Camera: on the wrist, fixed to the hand. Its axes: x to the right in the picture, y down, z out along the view.
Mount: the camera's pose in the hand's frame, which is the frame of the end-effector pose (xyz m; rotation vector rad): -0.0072 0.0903 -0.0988 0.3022 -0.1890 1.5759
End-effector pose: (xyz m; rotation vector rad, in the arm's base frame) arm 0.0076 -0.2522 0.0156 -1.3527 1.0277 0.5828
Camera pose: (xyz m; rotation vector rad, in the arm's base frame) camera -0.0975 -0.3297 -0.0147 0.0363 1.8124 1.5503
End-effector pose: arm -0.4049 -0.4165 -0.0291 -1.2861 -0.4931 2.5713
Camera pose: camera -0.3255 -0.4825 -0.1146 0.8046 -0.7313 -1.8034
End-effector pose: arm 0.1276 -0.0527 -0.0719 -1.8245 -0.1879 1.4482
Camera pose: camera 0.1811 -0.1655 -0.1206 1.3705 -1.5294 -2.2692
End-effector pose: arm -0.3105 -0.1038 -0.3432 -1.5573 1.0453 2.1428
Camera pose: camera -0.2939 -0.2342 -0.3170 0.0923 -1.8941 -1.6147
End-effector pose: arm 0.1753 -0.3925 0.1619 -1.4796 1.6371 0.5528
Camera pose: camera 0.0601 -0.4471 0.2033 0.3449 2.3228 1.1052
